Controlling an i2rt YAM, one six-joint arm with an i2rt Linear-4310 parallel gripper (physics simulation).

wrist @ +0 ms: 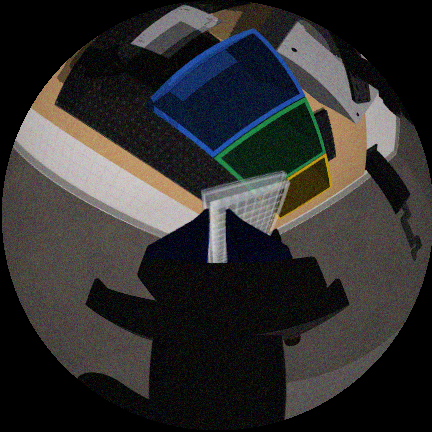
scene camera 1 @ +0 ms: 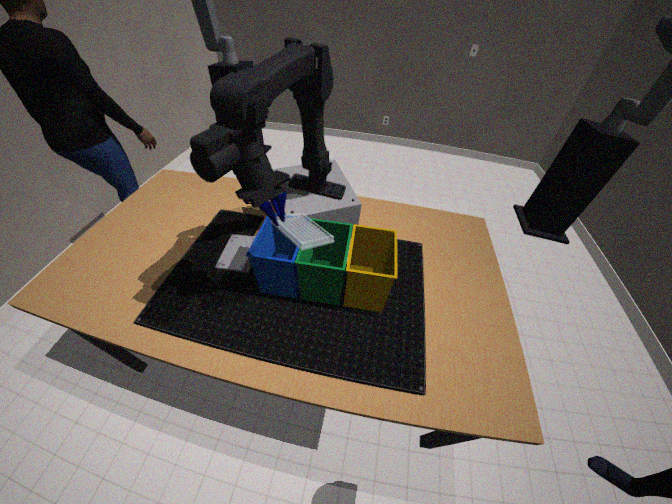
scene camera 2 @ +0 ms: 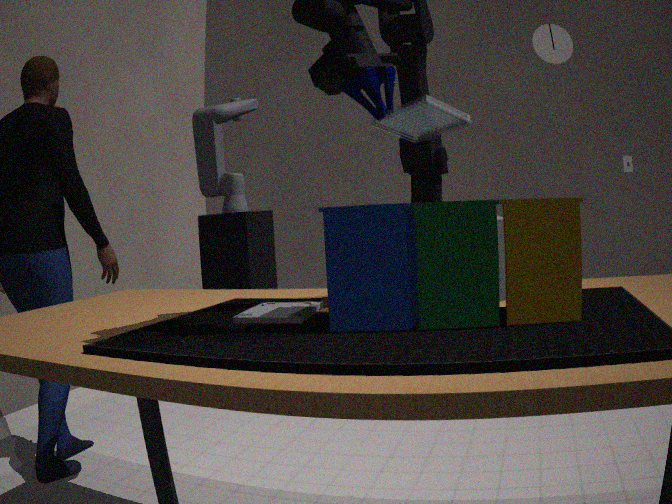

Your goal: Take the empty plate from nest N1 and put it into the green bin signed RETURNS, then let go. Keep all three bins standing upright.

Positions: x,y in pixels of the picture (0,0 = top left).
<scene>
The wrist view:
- gripper: 217,214
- blue bin: 221,93
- gridded plate: 257,200
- green bin: 287,140
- yellow bin: 311,180
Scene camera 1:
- gripper: 280,223
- blue bin: 272,255
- gridded plate: 303,232
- green bin: 321,270
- yellow bin: 372,261
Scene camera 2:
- gripper: 386,119
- blue bin: 371,261
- gridded plate: 423,118
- green bin: 456,241
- yellow bin: 543,254
</scene>
